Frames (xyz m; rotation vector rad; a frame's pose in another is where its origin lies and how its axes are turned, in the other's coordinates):
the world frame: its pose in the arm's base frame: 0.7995 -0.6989 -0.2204 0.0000 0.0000 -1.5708
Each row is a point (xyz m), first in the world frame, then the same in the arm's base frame.
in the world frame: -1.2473 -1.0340 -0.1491
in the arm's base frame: -0.2345 0.5484 -0.3695
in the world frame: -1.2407 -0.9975 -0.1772
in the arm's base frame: -0.1980 0.5418 -0.3976
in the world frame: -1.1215 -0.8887 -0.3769
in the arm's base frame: -0.0892 0.4226 -0.5973
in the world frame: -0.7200 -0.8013 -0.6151
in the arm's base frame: -0.0018 0.0211 -0.8355
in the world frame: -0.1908 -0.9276 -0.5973
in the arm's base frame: -0.1281 -0.5081 -0.8177
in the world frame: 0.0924 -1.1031 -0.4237
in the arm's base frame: -0.3036 -0.7913 -0.6441
